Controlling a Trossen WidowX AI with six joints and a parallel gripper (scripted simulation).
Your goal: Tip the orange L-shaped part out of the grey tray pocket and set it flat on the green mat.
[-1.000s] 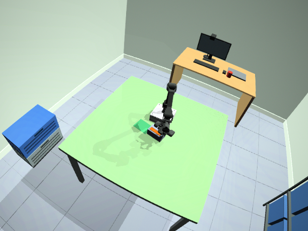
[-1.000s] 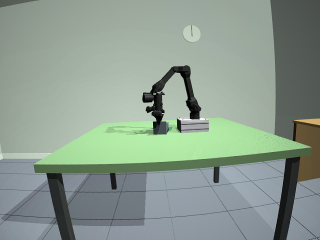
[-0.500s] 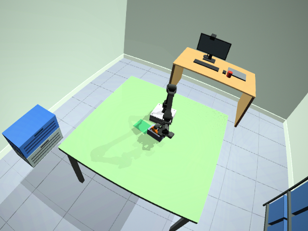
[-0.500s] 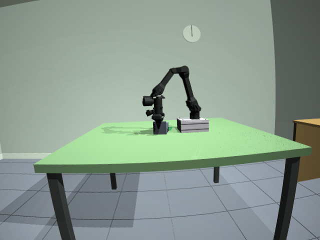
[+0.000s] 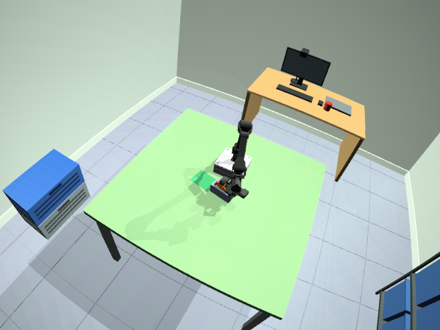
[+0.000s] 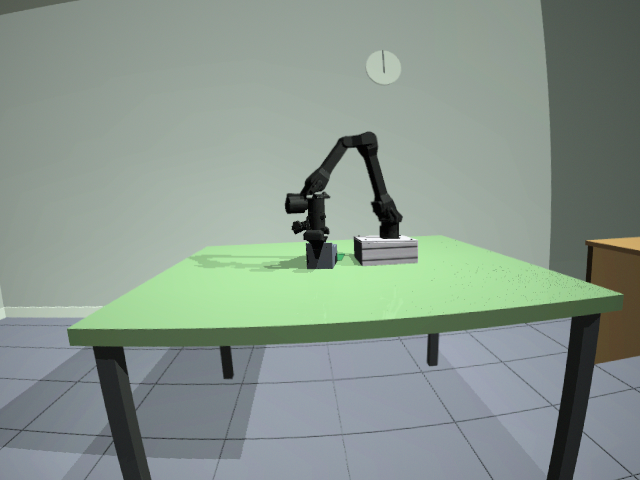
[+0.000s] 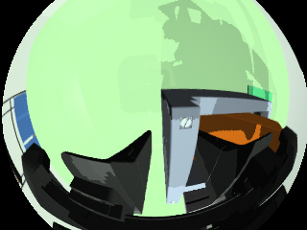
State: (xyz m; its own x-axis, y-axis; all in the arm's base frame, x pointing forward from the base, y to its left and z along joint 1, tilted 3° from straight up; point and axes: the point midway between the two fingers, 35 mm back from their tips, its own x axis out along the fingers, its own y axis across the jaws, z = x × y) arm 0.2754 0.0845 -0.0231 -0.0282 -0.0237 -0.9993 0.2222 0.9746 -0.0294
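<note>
Right now the orange L-shaped part is 2 cm behind my gripper tip, 5 cm to the right of it and 1 cm above it. From my gripper tip the other things lie so: green mat: 6 cm behind, 22 cm to the right, 5 cm below.
</note>
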